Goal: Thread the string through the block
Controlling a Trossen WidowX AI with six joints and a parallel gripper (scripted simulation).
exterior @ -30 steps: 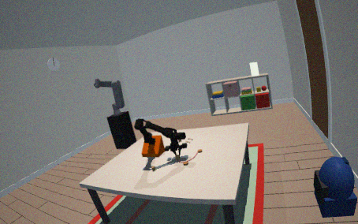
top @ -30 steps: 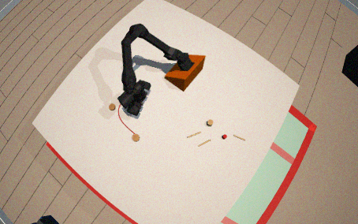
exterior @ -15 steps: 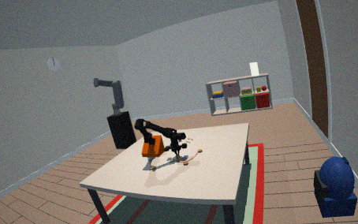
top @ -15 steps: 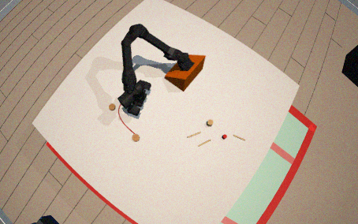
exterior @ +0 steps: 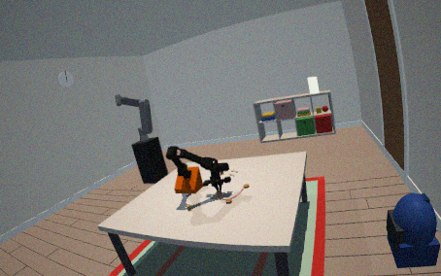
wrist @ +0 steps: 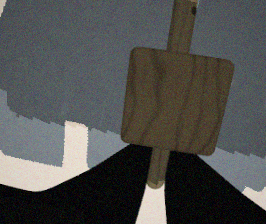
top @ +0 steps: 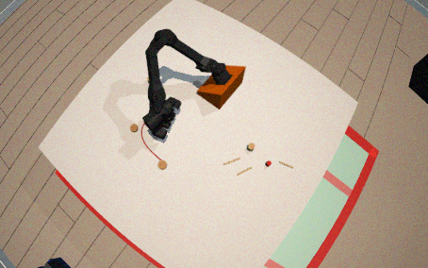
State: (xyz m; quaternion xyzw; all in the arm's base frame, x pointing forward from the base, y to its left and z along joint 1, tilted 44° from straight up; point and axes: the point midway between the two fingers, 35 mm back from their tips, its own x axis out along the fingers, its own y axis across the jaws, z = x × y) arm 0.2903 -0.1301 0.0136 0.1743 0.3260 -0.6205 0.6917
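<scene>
The wooden block is 2 cm to the right of my gripper tip and 1 cm above it. The rest, counted from my gripper tip: round wooden button (16 cm ahead, 10 cm to the left); then thin wooden stick (4 cm to the right, 1 cm ahead, 1 cm above).
</scene>
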